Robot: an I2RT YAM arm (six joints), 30 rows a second.
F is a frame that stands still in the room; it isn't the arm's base.
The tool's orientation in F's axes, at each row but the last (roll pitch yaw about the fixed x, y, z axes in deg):
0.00 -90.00 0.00
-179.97 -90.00 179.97
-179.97 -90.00 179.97
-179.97 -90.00 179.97
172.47 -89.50 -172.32
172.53 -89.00 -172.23
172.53 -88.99 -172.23
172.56 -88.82 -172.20
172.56 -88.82 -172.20
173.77 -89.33 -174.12
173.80 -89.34 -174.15
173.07 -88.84 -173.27
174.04 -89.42 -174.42
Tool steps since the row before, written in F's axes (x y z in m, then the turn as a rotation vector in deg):
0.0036 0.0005 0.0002 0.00 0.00 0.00
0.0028 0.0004 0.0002 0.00 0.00 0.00
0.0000 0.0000 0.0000 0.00 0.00 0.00
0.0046 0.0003 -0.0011 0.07 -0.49 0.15
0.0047 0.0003 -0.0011 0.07 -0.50 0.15
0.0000 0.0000 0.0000 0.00 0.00 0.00
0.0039 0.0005 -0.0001 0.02 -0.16 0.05
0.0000 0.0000 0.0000 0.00 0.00 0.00
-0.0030 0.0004 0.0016 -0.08 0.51 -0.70
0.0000 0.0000 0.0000 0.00 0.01 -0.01
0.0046 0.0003 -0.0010 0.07 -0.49 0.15
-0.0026 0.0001 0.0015 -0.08 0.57 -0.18
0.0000 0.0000 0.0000 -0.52 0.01 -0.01
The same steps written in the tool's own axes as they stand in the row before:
0.0002 0.0005 -0.0036 0.00 0.00 0.00
0.0002 0.0004 -0.0028 0.00 0.00 0.00
0.0000 0.0000 0.0000 0.00 0.00 0.00
-0.0011 0.0003 -0.0046 0.15 -0.49 -0.07
-0.0011 0.0003 -0.0047 0.15 -0.50 -0.07
0.0000 0.0000 0.0000 0.00 0.00 0.00
-0.0002 0.0005 -0.0039 0.05 -0.16 -0.02
0.0000 0.0000 0.0000 0.00 0.00 0.00
0.0017 0.0004 0.0030 -0.70 0.51 0.09
0.0000 0.0000 0.0000 -0.01 0.01 0.00
-0.0011 0.0003 -0.0046 0.15 -0.49 -0.07
0.0016 0.0001 0.0026 -0.18 0.57 0.09
0.0000 0.0000 0.0000 0.00 0.01 0.52

